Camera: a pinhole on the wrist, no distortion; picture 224 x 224 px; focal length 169.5 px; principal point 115.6 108.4 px. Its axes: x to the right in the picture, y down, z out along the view. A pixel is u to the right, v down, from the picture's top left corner.
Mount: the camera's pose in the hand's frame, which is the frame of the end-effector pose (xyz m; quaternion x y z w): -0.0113 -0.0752 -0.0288 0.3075 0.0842 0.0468 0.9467
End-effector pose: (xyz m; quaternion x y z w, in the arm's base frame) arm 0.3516 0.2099 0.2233 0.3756 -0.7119 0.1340 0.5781
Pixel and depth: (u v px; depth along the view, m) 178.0 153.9 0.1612
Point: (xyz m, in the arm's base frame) 0.3489 0.0228 0.2282
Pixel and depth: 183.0 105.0 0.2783
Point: 0.3721 -0.1093 0.2554
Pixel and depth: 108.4 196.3 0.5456
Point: 0.0455 -0.2837 0.0670
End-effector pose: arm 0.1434 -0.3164 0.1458 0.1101 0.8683 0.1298 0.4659
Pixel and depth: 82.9 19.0 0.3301
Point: 0.2343 -0.6910 -0.0603
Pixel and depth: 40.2 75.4 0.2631
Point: 0.3029 -0.5869 0.0227
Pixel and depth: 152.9 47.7 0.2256
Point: 0.1611 -0.5264 -0.0566
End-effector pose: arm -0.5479 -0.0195 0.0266 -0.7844 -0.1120 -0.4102 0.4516
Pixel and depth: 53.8 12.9 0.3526
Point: -0.7554 0.3729 0.2214
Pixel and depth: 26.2 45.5 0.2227
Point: -0.6939 0.2509 0.1129
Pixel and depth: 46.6 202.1 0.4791
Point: -0.4256 0.5253 -0.0999
